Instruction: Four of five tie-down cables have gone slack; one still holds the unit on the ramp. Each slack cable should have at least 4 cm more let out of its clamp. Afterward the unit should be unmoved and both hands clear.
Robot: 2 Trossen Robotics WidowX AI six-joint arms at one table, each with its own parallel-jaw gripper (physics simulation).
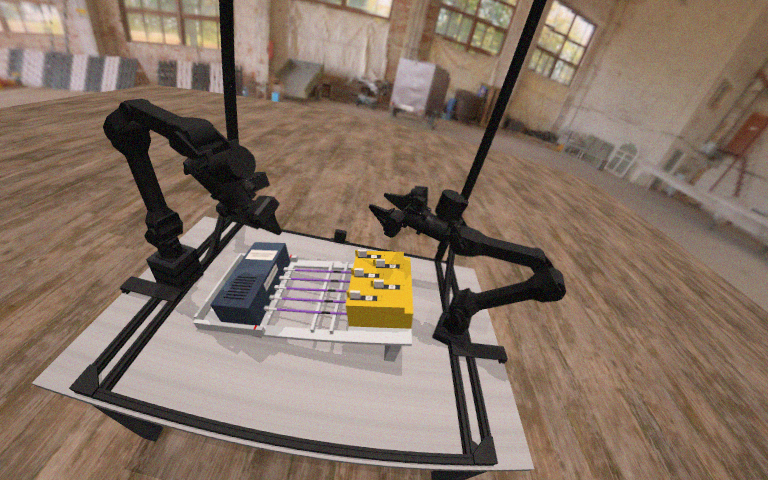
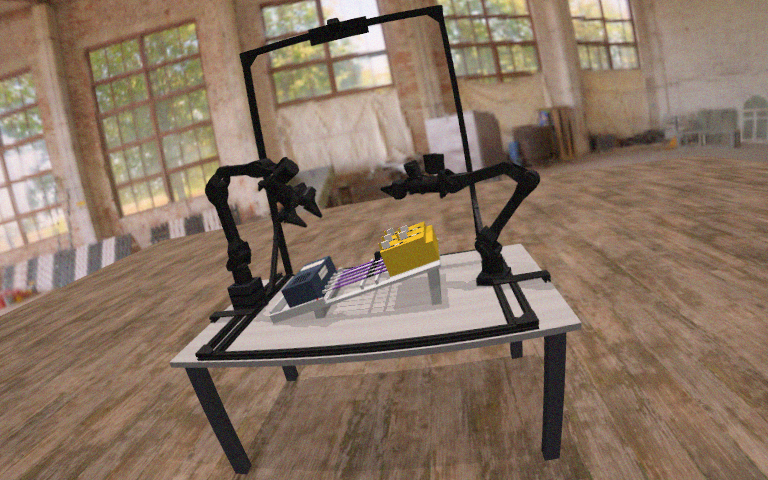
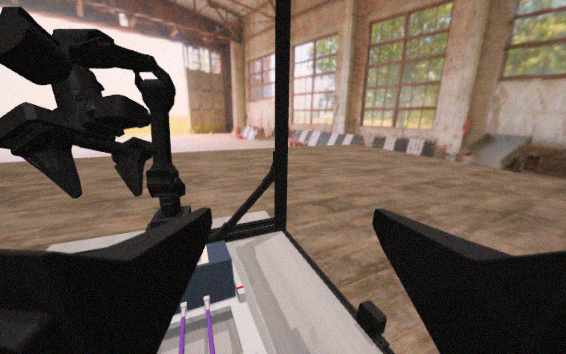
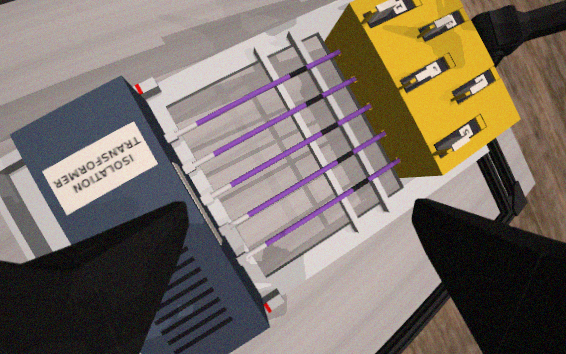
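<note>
The navy unit [image 1: 249, 271] [image 2: 308, 283] [image 3: 212, 280] [image 4: 100, 115], labelled isolation transformer, sits at the low end of the white ramp [image 1: 373, 335] [image 4: 215, 75]. Several parallel purple cables [image 1: 305, 279] [image 3: 209, 325] [image 4: 275, 160] with black bands run from it to the yellow clamp block [image 1: 379, 316] [image 2: 413, 257] [image 4: 435, 112]; all look straight. White-labelled clamp levers [image 4: 462, 135] stand in slots on the block's top. My left gripper [image 1: 378, 201] [image 2: 382, 189] [image 3: 293, 216] is open and empty, above and behind the block. My right gripper [image 2: 313, 221] [image 3: 112, 196] [image 4: 301, 211] is open and empty, above the unit and cables.
Two white crossbars [image 4: 327, 175] pass beneath the cables. Small red-marked stops [image 4: 149, 86] [image 3: 241, 294] sit beside the unit's upper edge. Black rails and tall posts [image 1: 228, 73] [image 2: 459, 113] [image 3: 282, 115] frame the table. A small black block [image 1: 340, 235] [image 3: 371, 318] is on the back rail.
</note>
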